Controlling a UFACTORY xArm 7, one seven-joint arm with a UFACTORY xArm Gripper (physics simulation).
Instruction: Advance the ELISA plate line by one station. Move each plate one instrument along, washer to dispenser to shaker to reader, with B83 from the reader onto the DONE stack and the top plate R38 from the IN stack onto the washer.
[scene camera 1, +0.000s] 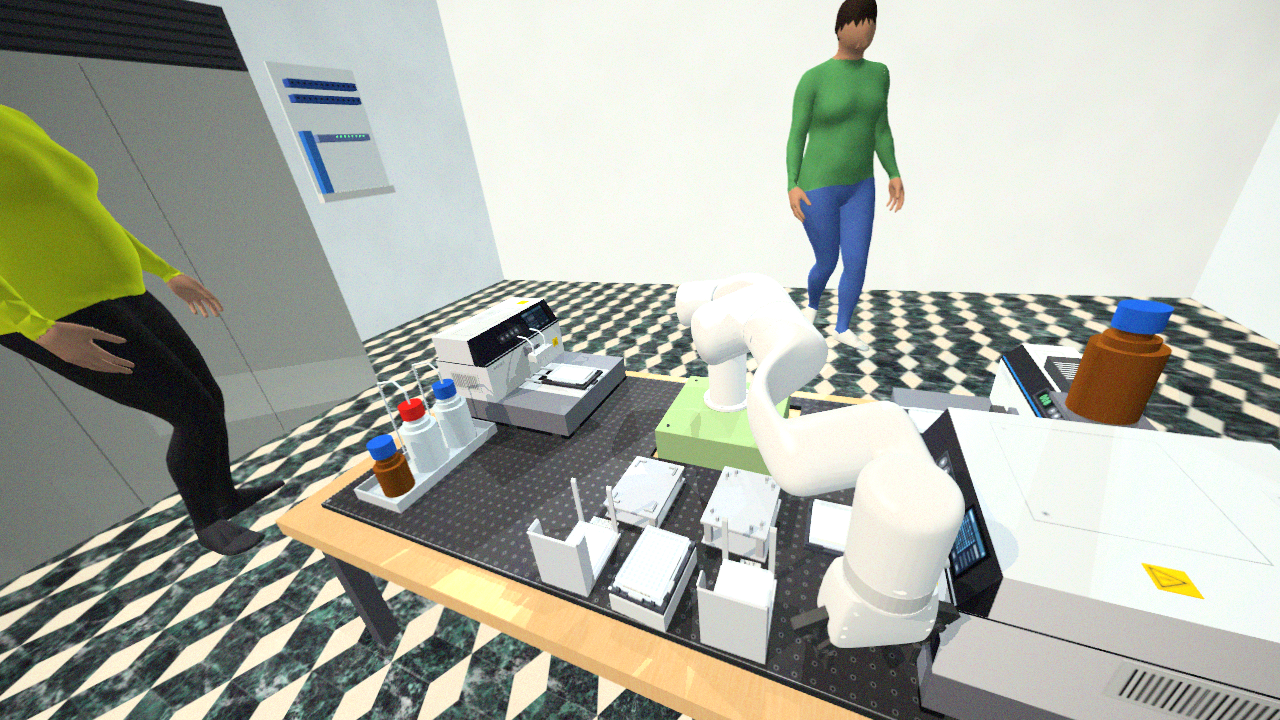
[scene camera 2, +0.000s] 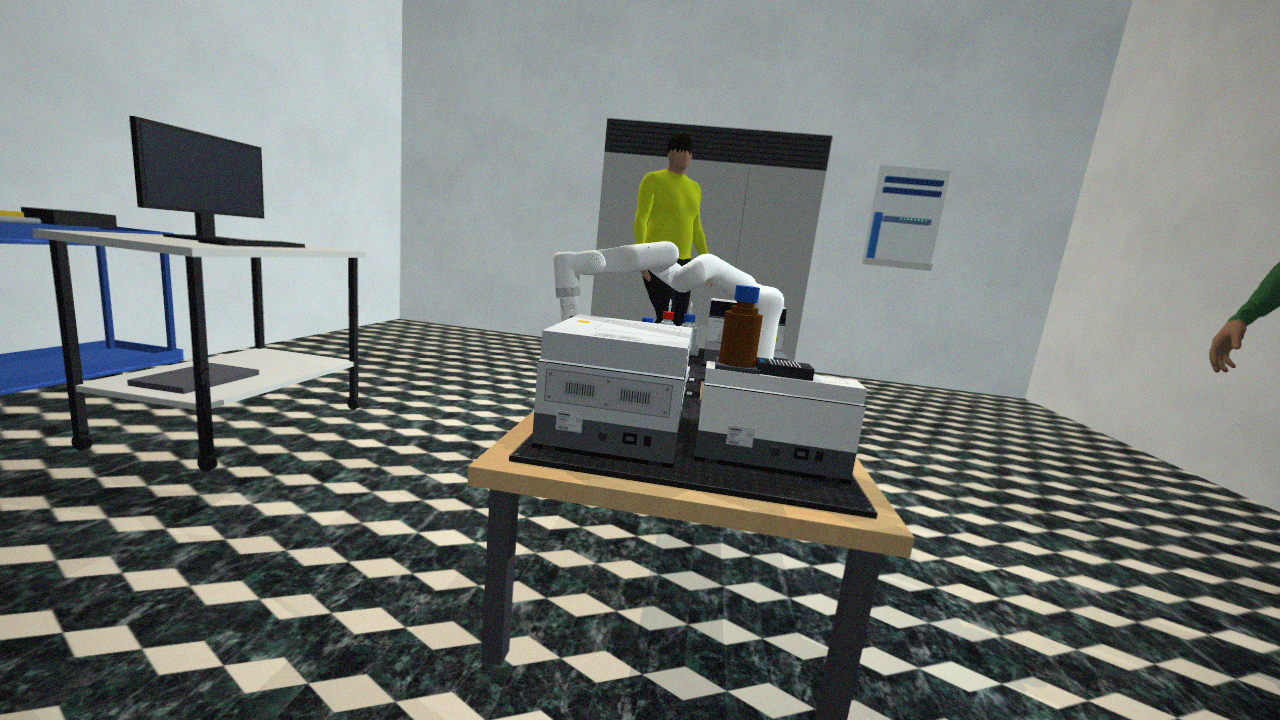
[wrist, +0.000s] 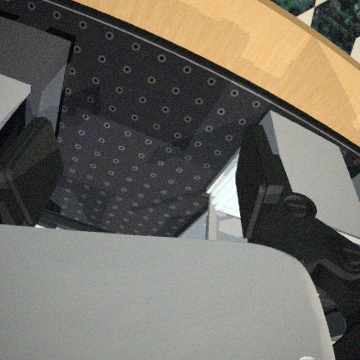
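Pixels of known places: gripper, fingertip midpoint: (scene camera 1: 863, 652) (wrist: 145, 146); arm's base at its link origin: (scene camera 1: 727, 399).
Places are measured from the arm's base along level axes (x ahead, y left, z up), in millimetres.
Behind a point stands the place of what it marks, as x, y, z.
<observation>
My gripper (scene camera 1: 816, 631) (wrist: 145, 146) @(608, 312, 70) is open and empty, low over the black board near the table's front edge, between the right upright holder (scene camera 1: 735, 613) @(583, 158, 21) and the large white instrument (scene camera 1: 1118, 501) @(409, 563, 195). A white plate (scene camera 1: 827, 525) @(413, 264, 55) beside that instrument is partly hidden by the arm. Another plate (scene camera 1: 656, 565) @(529, 13, -7) sits on a low unit between two upright holders; the left holder (scene camera 1: 562, 559) @(582, -137, 7) stands apart. A plate (scene camera 1: 572, 375) @(36, -460, 31) lies on the instrument with tubes (scene camera 1: 501, 344) @(103, -640, 146) at the back left. Plate labels are unreadable, so I cannot tell which are B83 and R38.
Two white pin-topped platforms (scene camera 1: 646, 488) @(338, -92, -37) (scene camera 1: 742, 504) @(342, 114, -15) stand behind the holders, before the green base (scene camera 1: 707, 438) @(177, -4, -2). A bottle tray (scene camera 1: 371, 495) @(552, -705, -47) stands at left. A large brown bottle (scene camera 1: 1117, 376) @(159, 636, 237) (scene camera 2: 740, 335) @(123, 695, 228) stands at right. In the wrist view, a pale block (wrist: 312, 170) @(583, 163, -10) is close beside the right finger.
</observation>
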